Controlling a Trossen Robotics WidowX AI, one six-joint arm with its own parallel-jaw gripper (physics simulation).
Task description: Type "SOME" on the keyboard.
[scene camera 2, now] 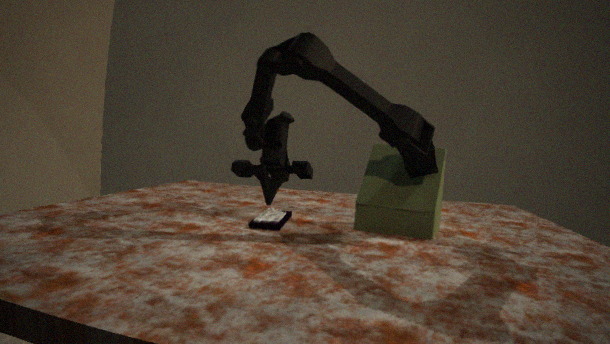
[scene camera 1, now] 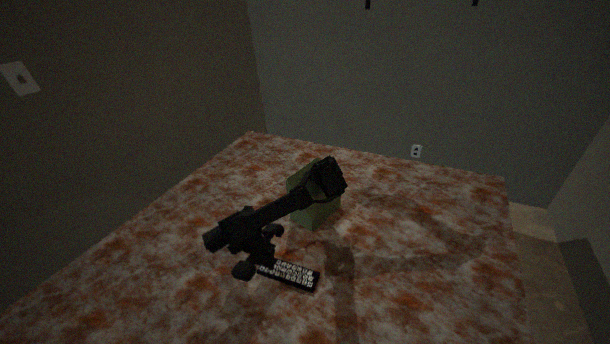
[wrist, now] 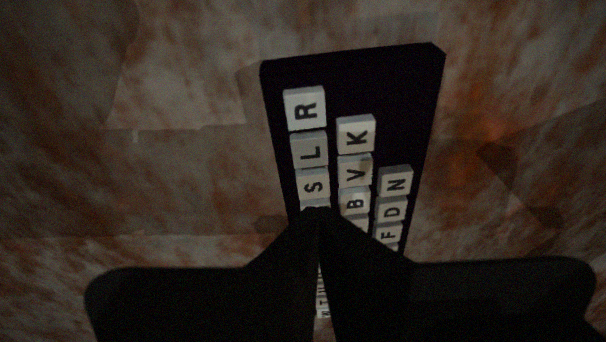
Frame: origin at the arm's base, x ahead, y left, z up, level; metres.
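Seen in the pictures: gripper, fingertip midpoint: [scene camera 2: 268,204] [scene camera 1: 272,269] [wrist: 316,217]; arm's base at its link origin: [scene camera 2: 421,164].
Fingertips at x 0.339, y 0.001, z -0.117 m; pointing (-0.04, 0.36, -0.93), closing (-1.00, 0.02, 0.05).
Note:
Pixels of each thing's middle, then the offset from my fingertips to it. Level surfaces: height alone.
- black keyboard at the middle of its body: [wrist: 350,231] [scene camera 2: 272,218] [scene camera 1: 287,272] dx -0.021, dy +0.039, dz -0.022 m
- R key at the middle of its body: [wrist: 305,108] dx +0.002, dy -0.038, dz -0.016 m
- L key at the middle of its body: [wrist: 309,149] dx +0.001, dy -0.020, dz -0.016 m
- S key at the middle of its body: [wrist: 312,183] dx +0.000, dy -0.003, dz -0.016 m
- K key at the middle of its body: [wrist: 355,134] dx -0.016, dy -0.026, dz -0.016 m
- V key at the middle of its body: [wrist: 354,170] dx -0.017, dy -0.009, dz -0.016 m
- B key at the middle of its body: [wrist: 353,200] dx -0.019, dy +0.009, dz -0.016 m
- N key at the middle of its body: [wrist: 394,181] dx -0.035, dy -0.001, dz -0.016 m
- D key at the middle of its body: [wrist: 390,208] dx -0.037, dy +0.016, dz -0.016 m
- F key at the middle of its body: [wrist: 386,231] dx -0.038, dy +0.034, dz -0.016 m
- white table top at its surface level: dz -0.031 m
A black keyboard [scene camera 1: 314,287] [scene camera 2: 259,227] [wrist: 395,80] with white letter keys lies flat on the table. In the wrist view the R key [wrist: 305,108], the L key [wrist: 309,150] and the S key [wrist: 313,185] form the left row. The K key [wrist: 355,135], V key [wrist: 355,171] and B key [wrist: 354,201] are in the middle row, and the N key [wrist: 395,182], D key [wrist: 391,211] and F key [wrist: 388,234] in the right row. My gripper [scene camera 2: 269,203] [wrist: 316,217] is shut and empty, tips pointing down a little above the keyboard. It covers the key after S. O, M and E cannot be made out.
A green block [scene camera 1: 314,215] [scene camera 2: 395,220] stands under the arm's base. The mottled orange and white table top [scene camera 1: 410,300] [scene camera 2: 200,280] carries the keyboard and block. Walls stand behind the table, one with an outlet [scene camera 1: 416,151]. The light is dim.

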